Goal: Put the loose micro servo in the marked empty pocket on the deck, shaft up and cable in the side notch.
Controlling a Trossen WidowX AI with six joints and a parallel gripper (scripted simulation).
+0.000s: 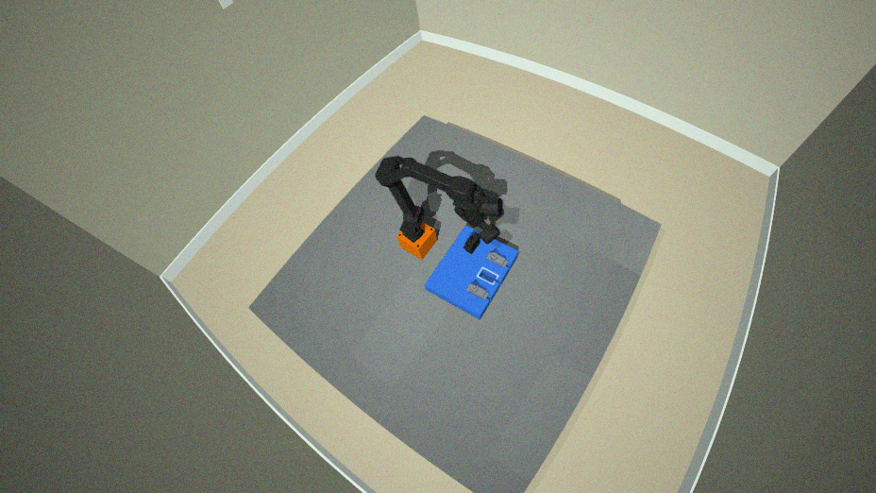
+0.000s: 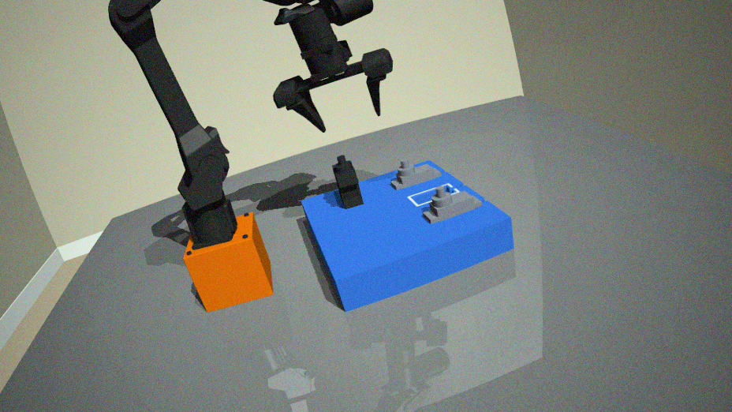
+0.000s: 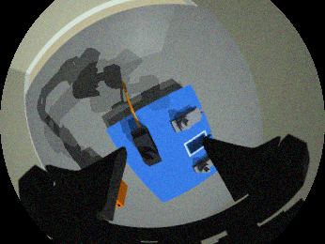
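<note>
My gripper tip is 14 cm above the blue deck, 10 cm to the left of it and 1 cm past it.
</note>
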